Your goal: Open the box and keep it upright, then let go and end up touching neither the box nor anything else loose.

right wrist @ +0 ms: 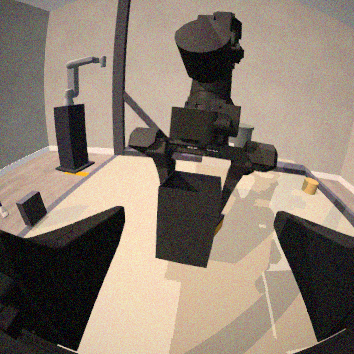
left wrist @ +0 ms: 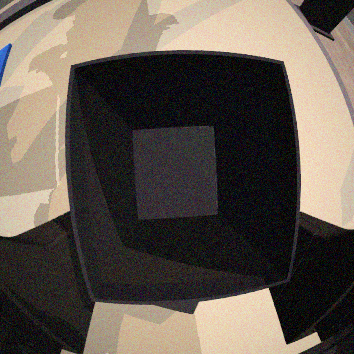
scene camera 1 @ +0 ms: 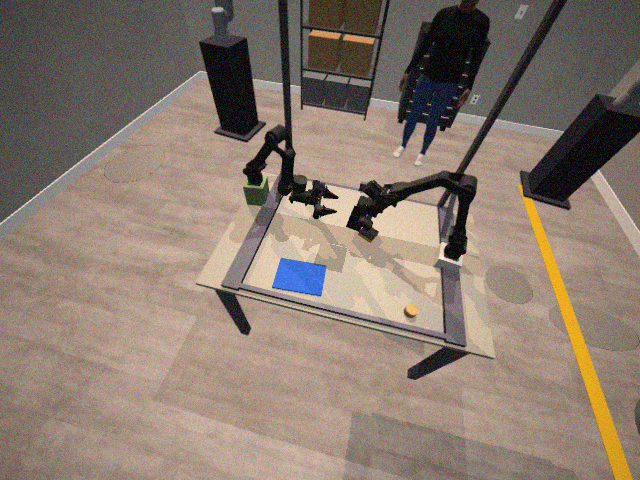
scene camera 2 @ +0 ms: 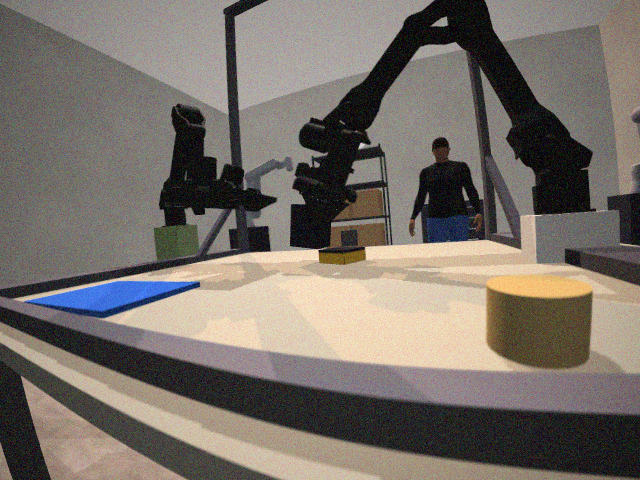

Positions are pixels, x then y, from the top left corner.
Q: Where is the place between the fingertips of my left gripper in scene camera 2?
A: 316, 227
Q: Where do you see a flat blue mat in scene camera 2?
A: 101, 301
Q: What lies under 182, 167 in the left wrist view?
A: A black box.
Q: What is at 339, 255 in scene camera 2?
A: A black box.
